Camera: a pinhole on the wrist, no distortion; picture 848 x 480 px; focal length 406.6 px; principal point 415.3 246.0 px. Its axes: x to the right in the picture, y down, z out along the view. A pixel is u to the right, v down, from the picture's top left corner.
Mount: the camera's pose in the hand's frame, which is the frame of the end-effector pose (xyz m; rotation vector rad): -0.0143 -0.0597 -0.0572 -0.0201 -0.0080 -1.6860
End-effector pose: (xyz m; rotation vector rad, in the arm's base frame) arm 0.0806 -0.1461 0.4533 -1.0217 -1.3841 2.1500
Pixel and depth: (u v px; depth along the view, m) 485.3 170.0 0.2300
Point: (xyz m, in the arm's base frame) -0.0158 -0.2524 0.5991
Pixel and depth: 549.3 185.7 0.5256
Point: -0.2153 -0.4128 0.8015
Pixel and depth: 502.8 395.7 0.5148
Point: -0.3833 -0.2394 0.6699
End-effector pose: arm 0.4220 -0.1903 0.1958 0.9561 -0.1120 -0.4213
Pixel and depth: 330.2 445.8 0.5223
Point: 0.5385 -0.6327 0.4618
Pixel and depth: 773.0 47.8 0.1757
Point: 0.2228 -0.3387 0.1142
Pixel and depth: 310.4 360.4 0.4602
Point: 0.4474 -0.5241 0.4564
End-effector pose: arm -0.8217 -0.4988 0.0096 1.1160 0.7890 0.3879
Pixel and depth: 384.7 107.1 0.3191
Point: -0.7107 -0.7510 0.0922
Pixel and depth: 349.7 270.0 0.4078
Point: -0.5513 -0.7077 0.0853
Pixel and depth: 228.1 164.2 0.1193
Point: -0.7977 -0.5584 0.0336
